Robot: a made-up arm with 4 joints. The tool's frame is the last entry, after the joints. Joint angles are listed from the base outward. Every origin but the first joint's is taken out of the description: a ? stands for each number. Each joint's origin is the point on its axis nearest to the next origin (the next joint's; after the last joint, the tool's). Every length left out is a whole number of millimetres.
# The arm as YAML. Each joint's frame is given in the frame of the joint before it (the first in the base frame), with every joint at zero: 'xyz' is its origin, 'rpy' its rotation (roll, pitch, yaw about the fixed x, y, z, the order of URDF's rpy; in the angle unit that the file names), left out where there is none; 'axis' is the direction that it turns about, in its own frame. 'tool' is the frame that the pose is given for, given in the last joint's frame.
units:
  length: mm
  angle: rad
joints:
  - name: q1
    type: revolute
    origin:
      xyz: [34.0, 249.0, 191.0]
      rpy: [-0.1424, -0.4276, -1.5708]
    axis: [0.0, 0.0, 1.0]
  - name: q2
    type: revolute
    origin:
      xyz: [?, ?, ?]
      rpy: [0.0, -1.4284, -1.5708]
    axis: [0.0, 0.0, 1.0]
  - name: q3
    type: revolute
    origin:
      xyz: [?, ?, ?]
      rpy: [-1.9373, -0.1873, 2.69]
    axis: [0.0, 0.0, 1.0]
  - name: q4
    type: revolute
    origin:
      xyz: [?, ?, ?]
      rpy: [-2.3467, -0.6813, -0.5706]
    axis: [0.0, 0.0, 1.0]
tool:
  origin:
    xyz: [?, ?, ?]
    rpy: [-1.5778, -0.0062, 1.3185]
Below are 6 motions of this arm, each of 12 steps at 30 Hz.
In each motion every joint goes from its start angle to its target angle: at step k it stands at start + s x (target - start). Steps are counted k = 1, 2, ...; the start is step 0. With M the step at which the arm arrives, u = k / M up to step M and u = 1 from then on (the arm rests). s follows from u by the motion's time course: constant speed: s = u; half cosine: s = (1 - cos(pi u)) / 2; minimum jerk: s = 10 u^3 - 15 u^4 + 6 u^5.
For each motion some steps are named. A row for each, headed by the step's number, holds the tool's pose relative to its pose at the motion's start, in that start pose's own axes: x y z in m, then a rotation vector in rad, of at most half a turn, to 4 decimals.
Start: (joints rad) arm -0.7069 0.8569 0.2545 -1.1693
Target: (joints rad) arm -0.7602 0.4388 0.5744 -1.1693
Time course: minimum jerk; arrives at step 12
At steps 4, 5, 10, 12:
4: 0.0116 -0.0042 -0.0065 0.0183 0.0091 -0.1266
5: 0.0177 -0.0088 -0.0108 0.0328 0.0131 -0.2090
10: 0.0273 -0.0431 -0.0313 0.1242 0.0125 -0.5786
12: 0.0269 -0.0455 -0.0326 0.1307 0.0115 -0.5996

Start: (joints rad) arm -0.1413 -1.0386 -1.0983 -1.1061
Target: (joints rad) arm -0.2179 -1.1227 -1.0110 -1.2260
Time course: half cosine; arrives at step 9
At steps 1, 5, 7, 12:
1: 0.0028 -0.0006 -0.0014 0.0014 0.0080 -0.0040
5: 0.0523 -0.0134 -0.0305 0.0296 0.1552 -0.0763
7: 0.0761 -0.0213 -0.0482 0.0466 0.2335 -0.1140
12: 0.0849 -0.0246 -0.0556 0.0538 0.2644 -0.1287

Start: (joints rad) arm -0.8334 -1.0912 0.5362 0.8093
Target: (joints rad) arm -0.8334 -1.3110 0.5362 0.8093
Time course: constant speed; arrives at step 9
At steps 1, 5, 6, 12:
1: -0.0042 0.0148 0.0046 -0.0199 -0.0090 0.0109
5: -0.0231 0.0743 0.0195 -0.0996 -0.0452 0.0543
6: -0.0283 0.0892 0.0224 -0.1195 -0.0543 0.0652
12: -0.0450 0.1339 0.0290 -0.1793 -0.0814 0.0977

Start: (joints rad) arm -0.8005 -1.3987 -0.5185 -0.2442
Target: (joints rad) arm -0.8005 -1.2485 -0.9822 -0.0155
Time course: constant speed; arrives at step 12
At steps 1, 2, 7, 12:
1: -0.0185 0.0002 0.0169 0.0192 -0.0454 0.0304
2: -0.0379 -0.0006 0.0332 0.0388 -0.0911 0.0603
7: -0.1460 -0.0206 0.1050 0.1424 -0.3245 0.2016
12: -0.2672 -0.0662 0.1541 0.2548 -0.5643 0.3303

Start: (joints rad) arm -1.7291 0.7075 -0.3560 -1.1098
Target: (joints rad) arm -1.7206 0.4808 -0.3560 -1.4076
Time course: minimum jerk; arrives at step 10
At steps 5, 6, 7, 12:
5: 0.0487 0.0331 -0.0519 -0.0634 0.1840 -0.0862
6: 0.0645 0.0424 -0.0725 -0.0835 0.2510 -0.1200
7: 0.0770 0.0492 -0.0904 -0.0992 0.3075 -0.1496
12: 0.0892 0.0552 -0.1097 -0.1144 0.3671 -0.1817

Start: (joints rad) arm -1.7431 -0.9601 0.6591 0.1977
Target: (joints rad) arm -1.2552 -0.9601 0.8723 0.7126
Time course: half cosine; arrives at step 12
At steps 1, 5, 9, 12:
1: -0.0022 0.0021 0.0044 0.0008 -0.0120 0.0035
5: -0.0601 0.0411 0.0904 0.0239 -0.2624 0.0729
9: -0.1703 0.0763 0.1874 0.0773 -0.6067 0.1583
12: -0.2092 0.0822 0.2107 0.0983 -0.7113 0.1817

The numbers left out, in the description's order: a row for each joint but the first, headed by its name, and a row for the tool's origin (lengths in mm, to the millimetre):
q2: 228.0 137.0 0.0
q3: 277.0 227.0 0.0
q4: -210.0 -126.0 0.0
tool: -75.0 303.0 0.0

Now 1 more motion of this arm.
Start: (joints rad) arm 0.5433 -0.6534 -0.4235 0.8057
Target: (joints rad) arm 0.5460 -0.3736 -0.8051 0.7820
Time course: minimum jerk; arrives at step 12
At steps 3, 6, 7, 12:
3: -0.0053 -0.0235 0.0230 0.0453 -0.0287 -0.0142
6: -0.0373 -0.1194 0.1046 0.2135 -0.1466 -0.0672
7: -0.0547 -0.1585 0.1328 0.2760 -0.1956 -0.0871
12: -0.1046 -0.2491 0.1888 0.4118 -0.3130 -0.1307

